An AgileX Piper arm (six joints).
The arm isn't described. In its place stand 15 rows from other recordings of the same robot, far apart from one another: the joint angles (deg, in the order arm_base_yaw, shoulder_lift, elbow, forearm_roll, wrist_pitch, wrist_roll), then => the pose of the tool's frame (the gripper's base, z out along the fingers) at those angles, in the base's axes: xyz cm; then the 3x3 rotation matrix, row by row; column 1 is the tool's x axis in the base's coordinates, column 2 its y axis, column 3 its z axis.
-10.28 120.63 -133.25 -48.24 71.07 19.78 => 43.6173 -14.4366 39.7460; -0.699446 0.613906 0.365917; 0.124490 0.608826 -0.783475; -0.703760 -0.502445 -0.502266
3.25 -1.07 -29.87 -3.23 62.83 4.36 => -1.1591 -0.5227 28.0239; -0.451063 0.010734 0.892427; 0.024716 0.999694 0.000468; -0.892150 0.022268 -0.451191
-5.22 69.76 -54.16 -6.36 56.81 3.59 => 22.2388 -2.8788 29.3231; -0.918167 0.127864 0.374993; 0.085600 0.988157 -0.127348; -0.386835 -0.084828 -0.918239
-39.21 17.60 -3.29 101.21 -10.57 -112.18 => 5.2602 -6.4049 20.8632; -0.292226 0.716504 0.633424; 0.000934 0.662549 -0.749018; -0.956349 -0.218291 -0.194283
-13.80 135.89 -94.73 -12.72 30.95 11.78 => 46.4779 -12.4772 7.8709; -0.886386 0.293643 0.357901; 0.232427 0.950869 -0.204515; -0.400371 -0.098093 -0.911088
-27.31 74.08 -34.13 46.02 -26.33 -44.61 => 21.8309 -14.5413 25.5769; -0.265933 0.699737 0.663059; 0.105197 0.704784 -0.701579; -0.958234 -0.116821 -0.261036
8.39 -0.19 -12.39 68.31 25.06 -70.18 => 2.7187 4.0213 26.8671; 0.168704 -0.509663 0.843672; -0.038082 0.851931 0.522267; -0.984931 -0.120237 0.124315
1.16 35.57 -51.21 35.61 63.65 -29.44 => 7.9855 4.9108 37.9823; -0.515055 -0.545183 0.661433; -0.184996 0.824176 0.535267; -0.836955 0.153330 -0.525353
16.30 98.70 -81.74 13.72 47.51 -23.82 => 35.7733 12.1190 28.9326; -0.702913 -0.556779 0.442618; -0.461622 0.830530 0.311648; -0.541127 0.014739 -0.840812
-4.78 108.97 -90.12 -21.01 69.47 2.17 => 38.5078 -6.2861 25.3934; -0.994259 0.029910 0.102734; -0.007473 0.938381 -0.345523; -0.106738 -0.344307 -0.932770
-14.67 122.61 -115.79 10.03 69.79 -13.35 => 45.3403 -10.3320 26.9016; -0.937045 0.039446 0.346974; 0.070787 0.994428 0.078116; -0.341960 0.097759 -0.934616
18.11 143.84 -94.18 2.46 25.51 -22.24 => 45.1400 14.9397 1.2244; -0.731549 -0.603670 0.316889; -0.599371 0.790952 0.123085; -0.324946 -0.099891 -0.940442
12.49 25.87 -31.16 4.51 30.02 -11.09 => 8.8241 2.3213 31.6787; -0.294301 -0.291358 0.910218; -0.193162 0.950876 0.241918; -0.935989 -0.104623 -0.336123
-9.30 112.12 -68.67 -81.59 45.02 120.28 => 38.1163 -12.6943 18.3980; -0.139261 0.918655 0.369702; 0.508070 0.386739 -0.769608; -0.849983 0.080658 -0.520599
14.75 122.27 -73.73 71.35 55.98 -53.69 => 36.9221 17.1107 13.1799; -0.937581 -0.347415 0.015654; -0.188718 0.546076 0.816202; -0.292109 0.762302 -0.577554
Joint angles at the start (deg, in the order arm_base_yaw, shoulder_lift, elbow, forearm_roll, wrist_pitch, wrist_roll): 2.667 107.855 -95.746 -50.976 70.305 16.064
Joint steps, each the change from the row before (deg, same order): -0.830 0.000 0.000 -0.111 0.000 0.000; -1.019 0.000 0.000 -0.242 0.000 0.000; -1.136 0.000 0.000 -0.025 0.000 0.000; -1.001 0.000 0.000 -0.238 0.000 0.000; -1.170 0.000 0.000 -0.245 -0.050 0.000; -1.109 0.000 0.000 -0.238 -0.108 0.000; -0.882 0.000 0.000 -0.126 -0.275 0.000; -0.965 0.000 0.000 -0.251 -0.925 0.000
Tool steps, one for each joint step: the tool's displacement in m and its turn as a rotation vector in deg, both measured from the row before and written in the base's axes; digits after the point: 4 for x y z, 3 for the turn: -0.0007 -0.0059 0.0001 -0.110 -0.004 -0.816; -0.0010 -0.0073 0.0003 -0.240 -0.006 -0.989; -0.0013 -0.0079 0.0000 -0.025 0.000 -1.133; -0.0012 -0.0072 0.0003 -0.236 0.003 -0.972; -0.0015 -0.0083 0.0003 -0.239 -0.023 -1.101; -0.0015 -0.0078 0.0003 -0.229 -0.054 -0.995; -0.0010 -0.0061 0.0002 -0.110 -0.161 -0.651; -0.0003 -0.0066 0.0004 -0.207 -0.549 -0.207
